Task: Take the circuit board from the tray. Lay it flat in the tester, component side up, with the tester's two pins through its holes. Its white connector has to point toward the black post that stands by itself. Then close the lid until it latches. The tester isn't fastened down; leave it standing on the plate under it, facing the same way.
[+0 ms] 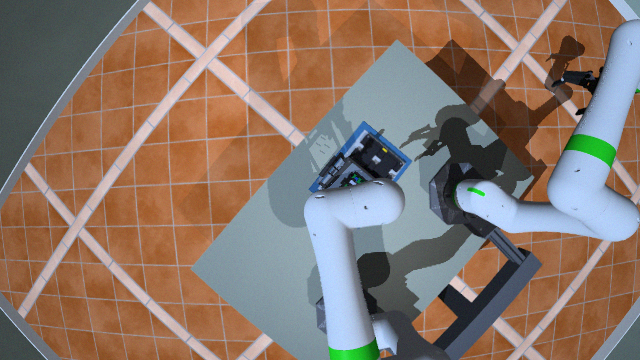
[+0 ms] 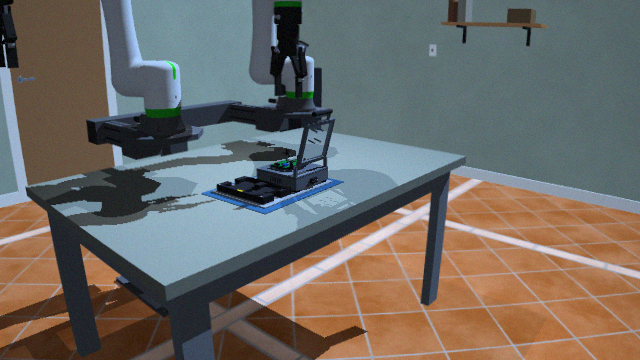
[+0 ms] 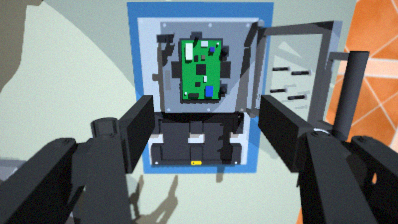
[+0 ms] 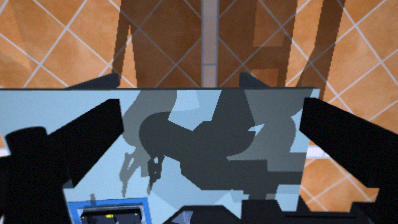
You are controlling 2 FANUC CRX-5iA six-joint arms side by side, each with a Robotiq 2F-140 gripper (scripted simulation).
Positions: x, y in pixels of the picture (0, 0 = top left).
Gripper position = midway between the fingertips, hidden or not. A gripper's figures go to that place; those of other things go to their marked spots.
My left gripper [image 3: 206, 111] is 17 cm from the lens. A green circuit board [image 3: 200, 59] is 40 cm from the lens. A clear lid [image 3: 314, 50] is 30 cm from the lens. A black tray [image 3: 216, 149] is 52 cm from the lens. The marked spots on the clear lid and the green circuit board are 19 cm apart.
